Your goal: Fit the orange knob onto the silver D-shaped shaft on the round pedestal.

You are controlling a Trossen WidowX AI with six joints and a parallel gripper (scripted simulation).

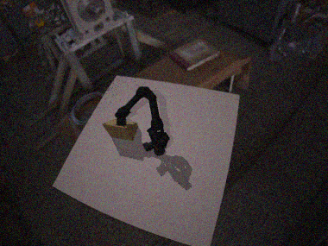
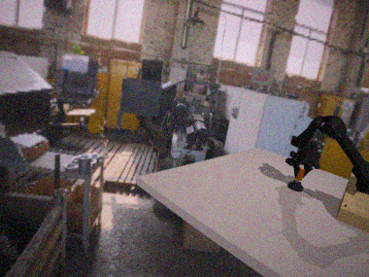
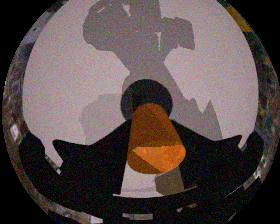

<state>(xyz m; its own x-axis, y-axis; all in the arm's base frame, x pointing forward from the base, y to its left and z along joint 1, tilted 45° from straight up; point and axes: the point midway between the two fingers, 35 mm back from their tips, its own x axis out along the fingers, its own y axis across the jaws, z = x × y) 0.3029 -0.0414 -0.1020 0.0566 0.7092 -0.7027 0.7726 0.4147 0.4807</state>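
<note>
The round dark pedestal is 4 cm below my gripper tip. Also, from my gripper tip: orange knob 3 cm above.
</note>
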